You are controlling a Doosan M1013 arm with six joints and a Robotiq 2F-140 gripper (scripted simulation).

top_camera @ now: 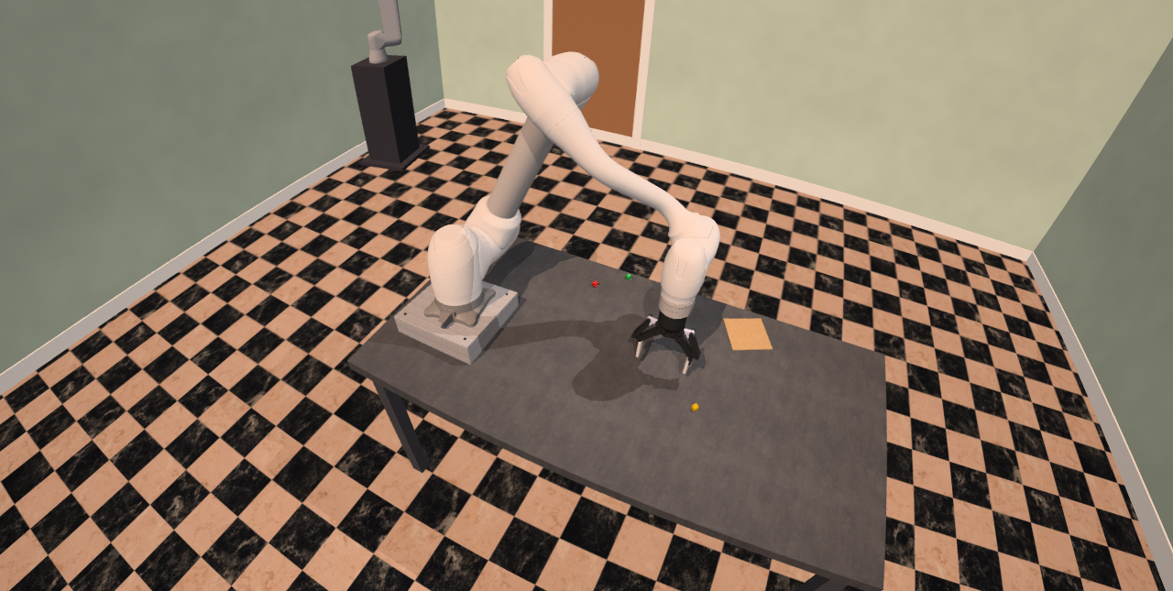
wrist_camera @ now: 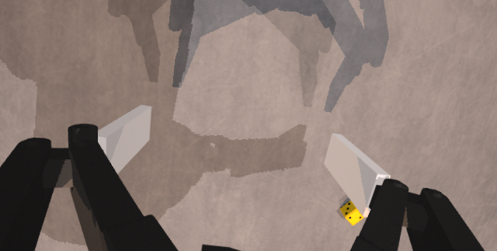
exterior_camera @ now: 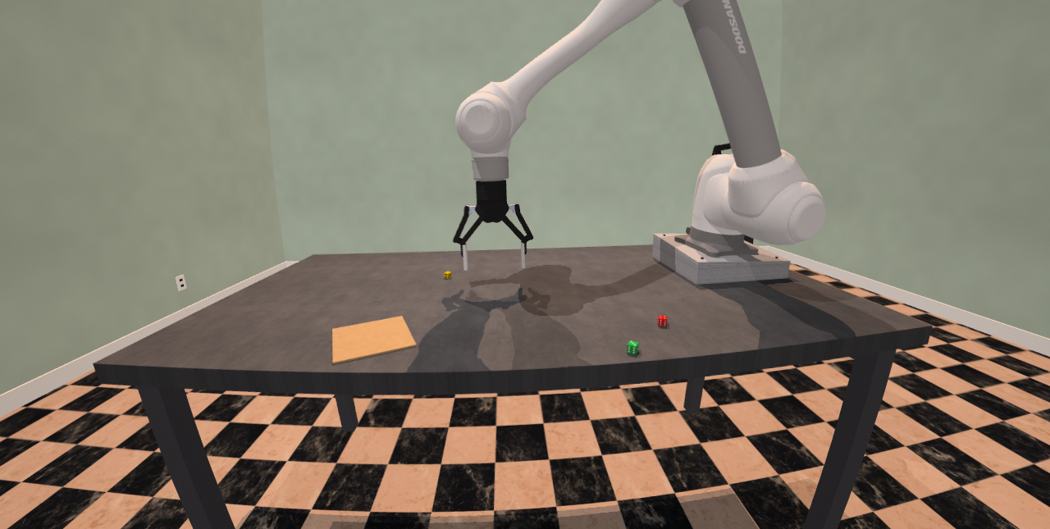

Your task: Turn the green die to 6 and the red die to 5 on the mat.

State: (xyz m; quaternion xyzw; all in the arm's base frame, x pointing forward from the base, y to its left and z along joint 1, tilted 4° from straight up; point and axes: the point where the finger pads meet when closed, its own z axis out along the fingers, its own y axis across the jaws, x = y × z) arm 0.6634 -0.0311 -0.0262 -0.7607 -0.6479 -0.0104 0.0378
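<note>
The red die is 320 mm to the left of my hand, 280 mm behind it and 50 mm below it. The rest, counted from my hand: yellow die: 120 mm ahead, 110 mm to the right, 50 mm below; orange mat: 270 mm ahead, 240 mm to the left, 60 mm below; green die: 400 mm to the left, 170 mm behind, 50 mm below.
</note>
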